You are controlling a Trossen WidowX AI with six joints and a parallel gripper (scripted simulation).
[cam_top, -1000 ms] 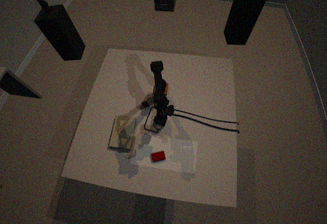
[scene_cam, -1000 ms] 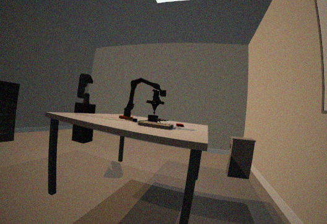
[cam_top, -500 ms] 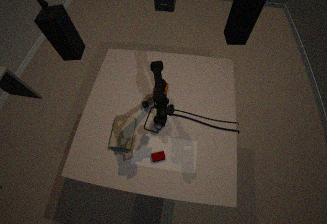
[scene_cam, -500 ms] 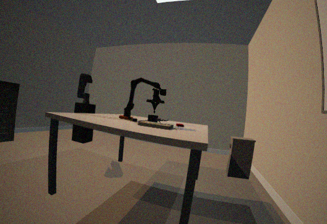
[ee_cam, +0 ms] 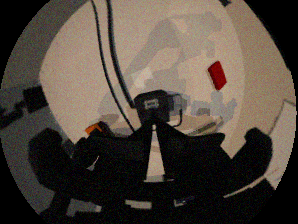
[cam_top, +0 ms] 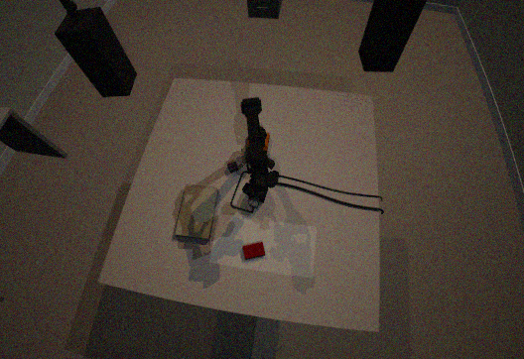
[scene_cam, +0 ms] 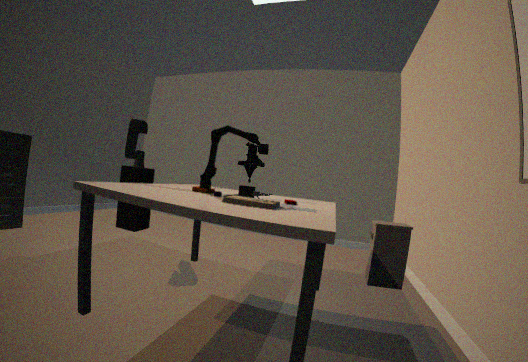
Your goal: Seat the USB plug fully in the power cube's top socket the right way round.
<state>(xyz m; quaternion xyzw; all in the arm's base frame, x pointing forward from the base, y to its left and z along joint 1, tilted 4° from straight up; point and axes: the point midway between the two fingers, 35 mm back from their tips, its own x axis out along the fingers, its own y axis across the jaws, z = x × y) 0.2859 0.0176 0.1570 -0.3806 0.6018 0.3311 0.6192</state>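
Now: the usb plug 2 cm below my gripper tip. Round my gripper tip: small purple piece (15 cm to the right, 15 cm behind, 12 cm below); red block (28 cm ahead, 13 cm below, 3 cm to the right); flat tan board (31 cm to the right, 12 cm below, 10 cm ahead).
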